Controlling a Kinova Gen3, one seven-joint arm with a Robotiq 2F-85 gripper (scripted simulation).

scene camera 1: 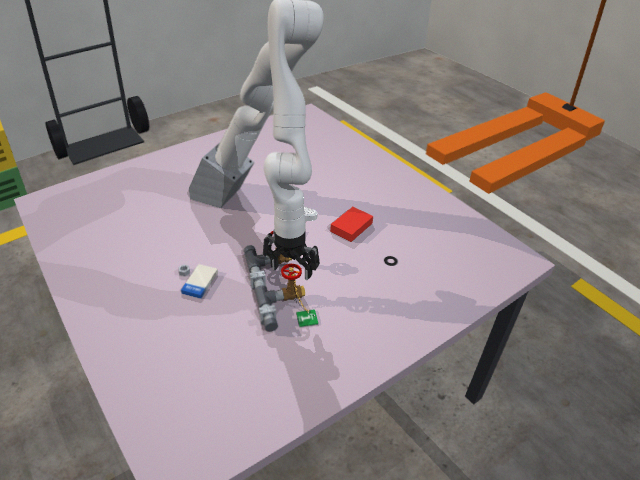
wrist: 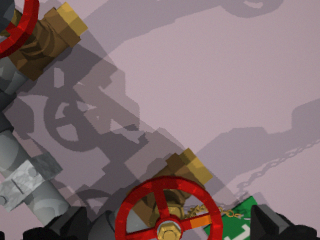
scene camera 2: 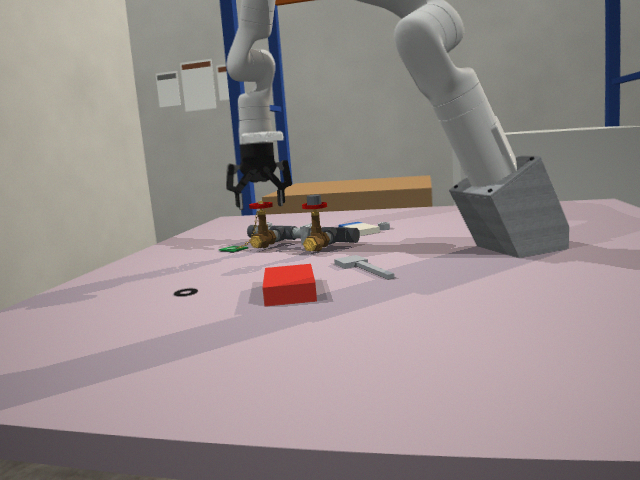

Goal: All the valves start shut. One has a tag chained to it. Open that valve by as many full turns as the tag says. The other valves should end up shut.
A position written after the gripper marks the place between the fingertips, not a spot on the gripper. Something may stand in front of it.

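Observation:
The gripper (scene camera 2: 261, 207) is visible, and scene camera 1 shows the gripper (scene camera 1: 291, 273) as well. A red block (scene camera 2: 282, 285) is present; in scene camera 1 it appears as the red block (scene camera 1: 351, 224), while in the wrist view the block is out of frame.

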